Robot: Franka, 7 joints.
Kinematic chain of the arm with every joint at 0, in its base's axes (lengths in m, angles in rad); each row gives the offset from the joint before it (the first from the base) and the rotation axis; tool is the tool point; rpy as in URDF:
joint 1: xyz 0 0 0.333 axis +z
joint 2: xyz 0 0 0 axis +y
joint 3: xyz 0 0 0.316 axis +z
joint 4: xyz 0.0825 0 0 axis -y
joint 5: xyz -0.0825 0 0.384 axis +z
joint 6: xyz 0 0 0 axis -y
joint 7: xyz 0.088 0 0 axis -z
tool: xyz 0 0 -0.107 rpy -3.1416 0 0
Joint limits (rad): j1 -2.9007..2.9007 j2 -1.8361..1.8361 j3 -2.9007..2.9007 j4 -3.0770..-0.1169 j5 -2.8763..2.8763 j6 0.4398..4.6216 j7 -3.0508..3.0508
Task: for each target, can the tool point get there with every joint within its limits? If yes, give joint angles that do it. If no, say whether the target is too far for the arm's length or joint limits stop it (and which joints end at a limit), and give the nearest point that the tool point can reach.
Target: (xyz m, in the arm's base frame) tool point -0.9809 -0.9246 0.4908
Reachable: no: too far | nearest point -0.6200 -0.5845 0.4327 | short by 0.499 m
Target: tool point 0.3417 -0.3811 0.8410
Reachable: yes | joints 1.0005 0.0067 -2.0858 -1.3126 1.5388 1.3846 2.3942
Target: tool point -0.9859 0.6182 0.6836
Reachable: no: too far | nearest point -0.6959 0.4364 0.5805 | short by 0.357 m
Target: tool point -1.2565 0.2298 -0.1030
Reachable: no: too far | nearest point -0.7987 0.1461 0.0559 | short by 0.492 m
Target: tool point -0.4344 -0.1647 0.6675
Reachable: yes | joints -0.5485 0.1713 -2.0573 -2.0081 1.1609 4.0749 -1.7604
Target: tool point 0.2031 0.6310 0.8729
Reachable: yes | joints 1.4752 0.7387 -0.9321 -0.3468 1.5399 2.3963 -0.1481
